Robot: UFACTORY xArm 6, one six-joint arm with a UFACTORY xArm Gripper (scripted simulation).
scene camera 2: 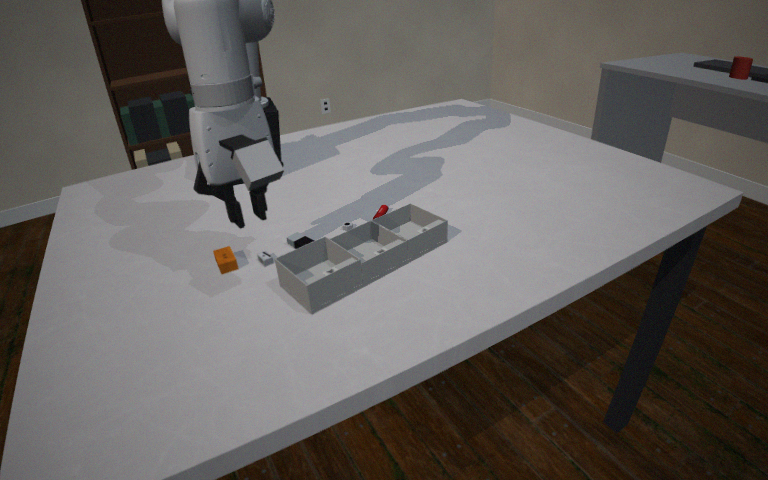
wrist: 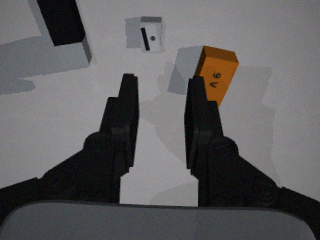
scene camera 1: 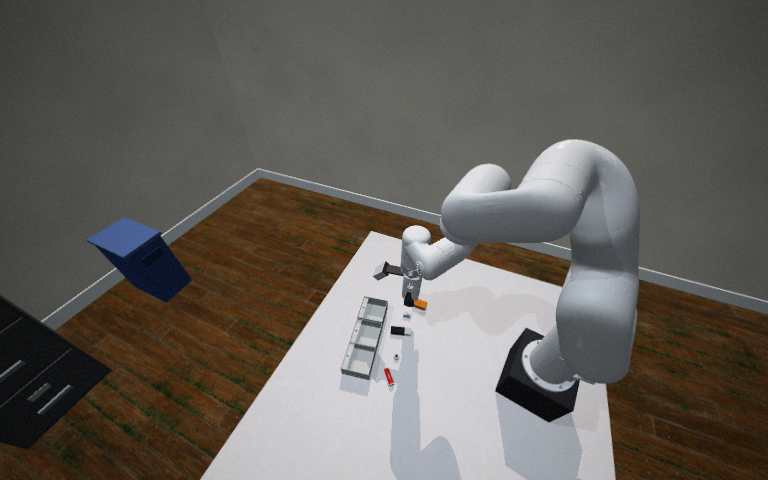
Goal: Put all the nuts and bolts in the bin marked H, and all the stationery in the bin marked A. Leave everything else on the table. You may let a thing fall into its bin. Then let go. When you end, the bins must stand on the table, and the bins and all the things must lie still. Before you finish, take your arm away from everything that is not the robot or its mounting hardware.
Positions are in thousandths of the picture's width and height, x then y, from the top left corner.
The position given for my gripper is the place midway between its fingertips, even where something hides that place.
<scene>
My gripper shows in scene camera 2 (325, 459), in the wrist view (508, 398) and in scene camera 1 (533, 628). A grey three-compartment bin row shows in scene camera 2 (415, 572) and in scene camera 1 (473, 718); in the wrist view it is out of frame.
</scene>
